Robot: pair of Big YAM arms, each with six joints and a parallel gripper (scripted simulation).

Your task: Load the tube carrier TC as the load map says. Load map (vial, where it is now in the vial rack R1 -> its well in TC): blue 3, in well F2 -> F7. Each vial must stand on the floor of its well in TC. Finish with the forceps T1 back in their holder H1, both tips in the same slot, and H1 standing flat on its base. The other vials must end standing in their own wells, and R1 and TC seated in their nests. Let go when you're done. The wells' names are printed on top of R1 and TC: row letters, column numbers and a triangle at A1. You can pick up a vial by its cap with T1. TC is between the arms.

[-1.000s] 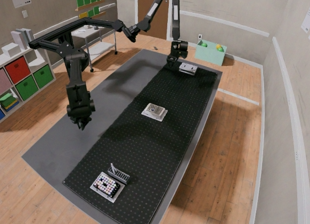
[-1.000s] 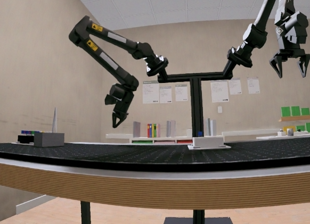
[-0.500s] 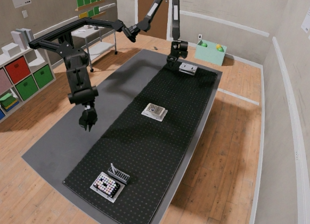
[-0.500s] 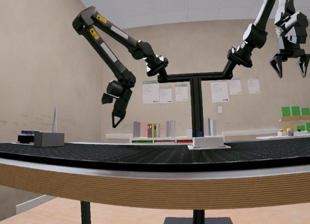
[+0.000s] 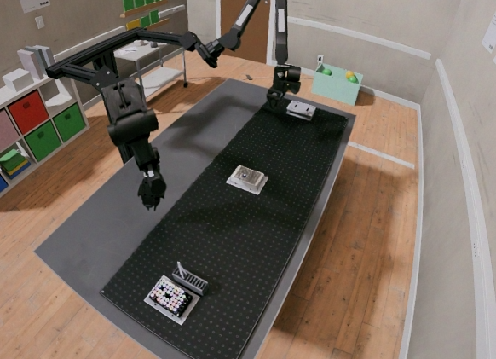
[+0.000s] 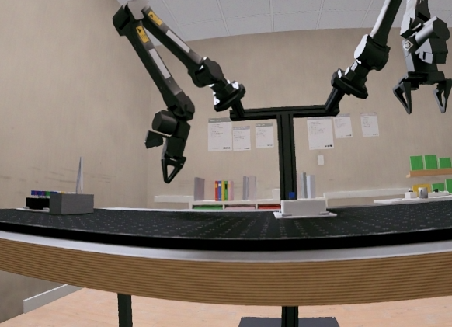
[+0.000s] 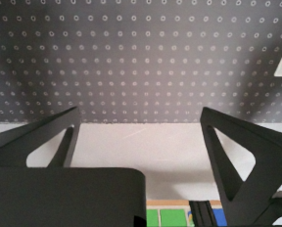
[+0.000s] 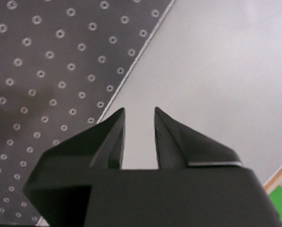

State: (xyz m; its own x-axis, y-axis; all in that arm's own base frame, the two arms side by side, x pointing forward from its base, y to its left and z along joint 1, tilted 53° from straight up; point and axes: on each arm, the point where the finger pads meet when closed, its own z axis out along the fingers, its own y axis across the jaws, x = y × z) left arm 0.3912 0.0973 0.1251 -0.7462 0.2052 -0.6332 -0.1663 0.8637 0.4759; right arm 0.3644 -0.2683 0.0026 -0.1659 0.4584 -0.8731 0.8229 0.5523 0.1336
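The grey holder H1 lies 29 cm ahead of my right hand, 11 cm to the right of it and 9 cm below it.
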